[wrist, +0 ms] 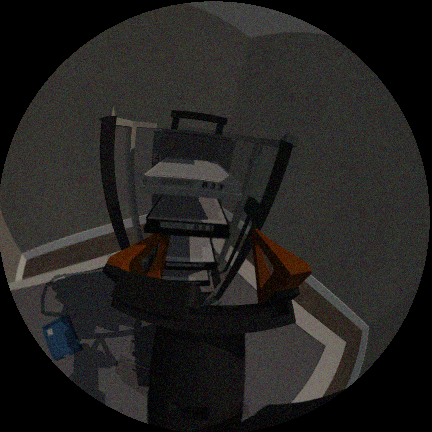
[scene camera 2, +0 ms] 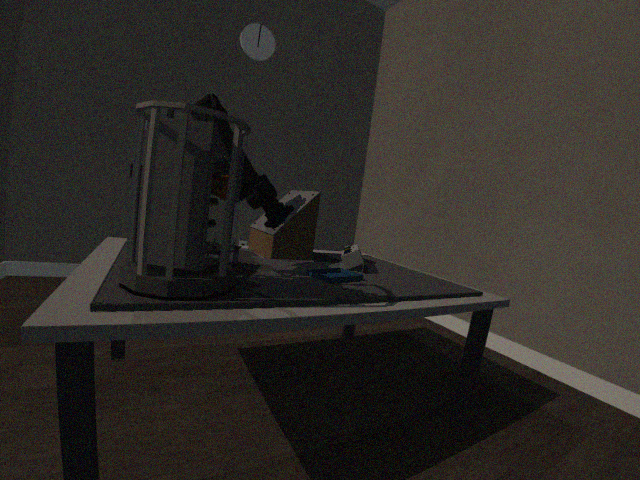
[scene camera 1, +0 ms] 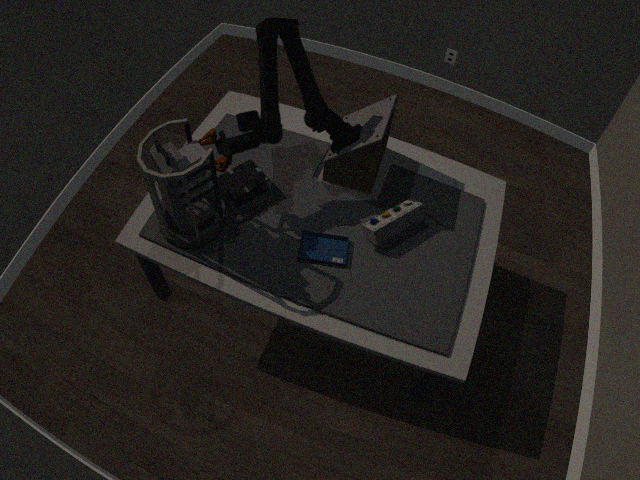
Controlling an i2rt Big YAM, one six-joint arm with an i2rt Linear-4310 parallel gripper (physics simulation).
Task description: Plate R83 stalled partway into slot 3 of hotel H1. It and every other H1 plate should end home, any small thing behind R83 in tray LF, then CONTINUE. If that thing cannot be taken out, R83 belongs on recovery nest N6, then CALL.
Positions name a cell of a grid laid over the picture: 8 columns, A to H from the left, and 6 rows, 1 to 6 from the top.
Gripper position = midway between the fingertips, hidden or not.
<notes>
My gripper (scene camera 1: C2) is open and touches a tall round slotted rack (wrist: C3). I also see a blue plate (wrist: B5).
My gripper is seen too in the wrist view (wrist: D4).
</notes>
